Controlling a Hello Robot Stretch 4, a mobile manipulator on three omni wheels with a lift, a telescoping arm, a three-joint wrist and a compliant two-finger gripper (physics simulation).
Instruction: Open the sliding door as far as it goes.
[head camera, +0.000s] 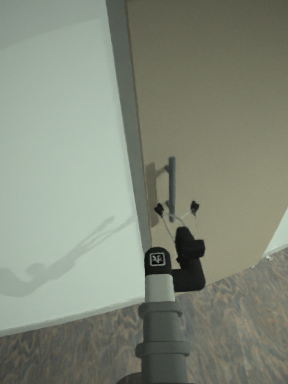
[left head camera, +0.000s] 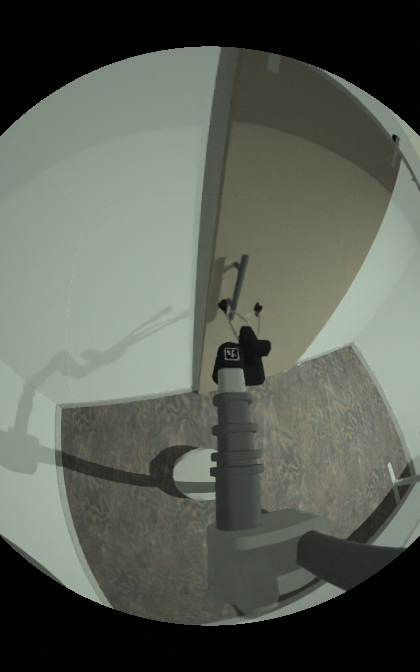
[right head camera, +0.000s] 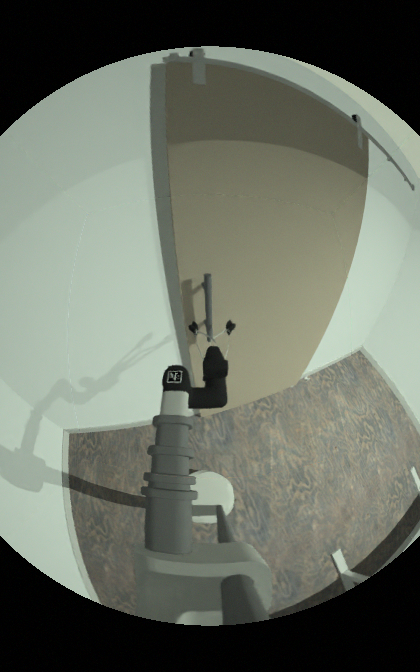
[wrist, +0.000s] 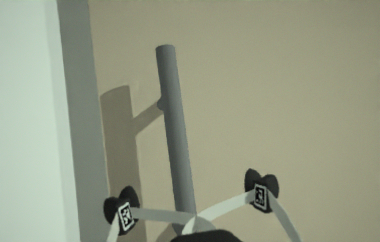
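Where they show: gripper, fingertip midpoint: (head camera: 176, 203) (left head camera: 239, 302) (right head camera: 211, 322) (wrist: 191, 191); robot's base at its link origin: (left head camera: 201, 472) (right head camera: 204, 495).
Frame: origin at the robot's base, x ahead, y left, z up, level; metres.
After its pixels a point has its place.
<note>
The tan sliding door (head camera: 215, 100) {z 1.440, x 0.773, y -0.251 m} (left head camera: 300, 210) {z 1.464, x 0.781, y -0.283 m} (right head camera: 270, 225) {z 1.430, x 0.792, y -0.321 m} (wrist: 280, 100) {z 1.197, x 0.777, y -0.265 m} fills the middle and right of the views, its left edge along a grey frame strip. Its dark grey upright bar handle (head camera: 172, 185) {z 1.164, x 0.654, y -0.075 m} (left head camera: 240, 280) {z 1.175, x 0.654, y -0.076 m} (right head camera: 208, 300) {z 1.174, x 0.654, y -0.077 m} (wrist: 173, 115) {z 1.183, x 0.654, y -0.076 m} stands off the door near that edge. My gripper (head camera: 177, 208) {z 1.096, x 0.625, y -0.085 m} (left head camera: 241, 307) {z 1.096, x 0.625, y -0.085 m} (right head camera: 212, 327) {z 1.096, x 0.625, y -0.085 m} (wrist: 191, 191) {z 1.096, x 0.625, y -0.085 m} is open at the lower part of the handle. In the wrist view one fingertip shows on each side of the bar, the left one nearer to it. The bar's lower end is hidden behind the finger bands and gripper body.
A grey strip (head camera: 131, 120) {z 1.398, x 0.735, y 0.057 m} (wrist: 80, 100) {z 1.233, x 0.733, y 0.067 m} and a pale wall (head camera: 60, 150) {z 1.337, x 0.677, y 0.321 m} (wrist: 25, 125) {z 1.204, x 0.725, y 0.146 m} stand left of the door. Hangers (right head camera: 199, 72) (right head camera: 359, 135) {z 2.068, x 0.931, y -0.857 m} join the door to an overhead rail (right head camera: 389, 158). Patterned brown floor (head camera: 240, 325) {z -0.028, x 0.476, y -0.592 m} (right head camera: 300, 475) {z -0.028, x 0.056, y -0.776 m} lies below. A pale wall continues on the right.
</note>
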